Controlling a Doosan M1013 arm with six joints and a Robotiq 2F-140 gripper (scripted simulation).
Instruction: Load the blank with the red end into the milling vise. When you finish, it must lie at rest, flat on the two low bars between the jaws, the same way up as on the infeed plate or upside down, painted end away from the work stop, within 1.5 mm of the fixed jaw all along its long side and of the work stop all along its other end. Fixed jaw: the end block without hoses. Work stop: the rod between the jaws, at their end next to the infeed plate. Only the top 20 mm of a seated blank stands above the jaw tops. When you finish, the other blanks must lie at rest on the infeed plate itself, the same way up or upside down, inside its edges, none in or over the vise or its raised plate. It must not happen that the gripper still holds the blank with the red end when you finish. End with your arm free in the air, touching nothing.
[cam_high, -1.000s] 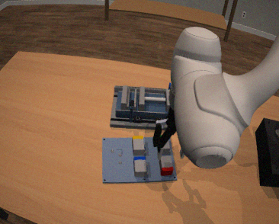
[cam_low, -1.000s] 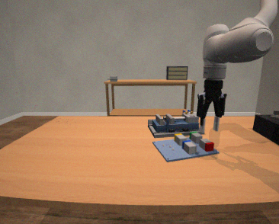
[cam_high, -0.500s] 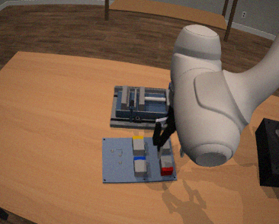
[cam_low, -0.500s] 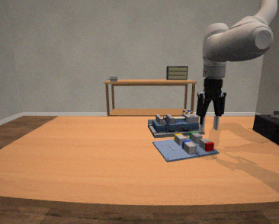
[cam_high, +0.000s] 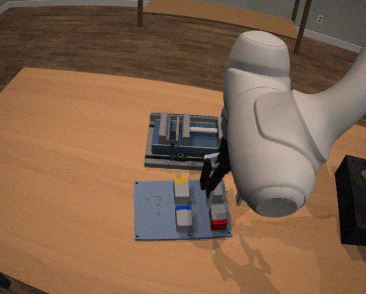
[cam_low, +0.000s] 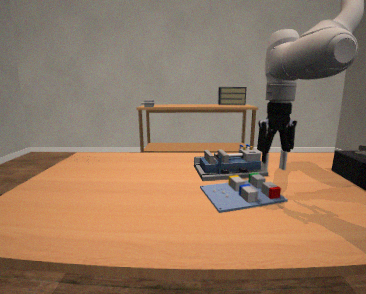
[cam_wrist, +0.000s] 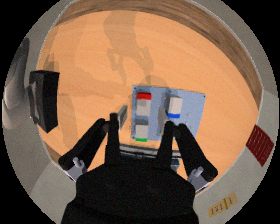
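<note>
My gripper is now 90 mm short of the blue-ended blank and 100 mm above it. Also, from my hand: green-ended blank (10 mm ahead, 90 mm to the right, 100 mm below); then yellow-ended blank (100 mm ahead, 80 mm to the right, 100 mm below); then hose block (40 mm behind, 270 mm to the right, 50 mm below).
</note>
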